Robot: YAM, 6 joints.
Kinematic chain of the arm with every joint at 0, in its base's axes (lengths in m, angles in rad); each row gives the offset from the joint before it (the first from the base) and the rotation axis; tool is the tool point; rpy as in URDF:
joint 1: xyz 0 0 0.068 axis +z
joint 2: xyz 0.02 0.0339 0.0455 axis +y
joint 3: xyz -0.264 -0.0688 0 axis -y
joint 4: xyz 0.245 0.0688 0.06 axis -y
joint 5: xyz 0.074 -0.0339 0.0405 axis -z
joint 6: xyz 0.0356 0 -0.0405 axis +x
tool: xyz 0 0 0 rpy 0 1.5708 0
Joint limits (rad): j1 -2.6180..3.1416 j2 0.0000..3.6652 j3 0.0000..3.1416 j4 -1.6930..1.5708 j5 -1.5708..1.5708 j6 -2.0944..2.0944
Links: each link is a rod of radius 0.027 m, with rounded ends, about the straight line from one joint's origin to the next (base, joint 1, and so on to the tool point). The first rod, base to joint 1, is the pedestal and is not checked.
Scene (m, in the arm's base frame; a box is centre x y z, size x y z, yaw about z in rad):
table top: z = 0
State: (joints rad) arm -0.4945 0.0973 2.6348 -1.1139 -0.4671 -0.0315
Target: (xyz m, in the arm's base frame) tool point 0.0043 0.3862 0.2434
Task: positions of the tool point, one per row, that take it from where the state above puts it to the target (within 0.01 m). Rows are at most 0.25 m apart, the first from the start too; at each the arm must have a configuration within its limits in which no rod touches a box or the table.
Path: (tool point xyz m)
1: -0.3428 0.0890 0.4720
2: -0.2077 0.0004 0.5617
3: -0.0465 0.0005 0.5937
4: 0.0814 0.0840 0.5673
5: 0.1330 0.2116 0.4899
6: 0.0989 0.3282 0.3758
7: 0.0043 0.3862 0.2434

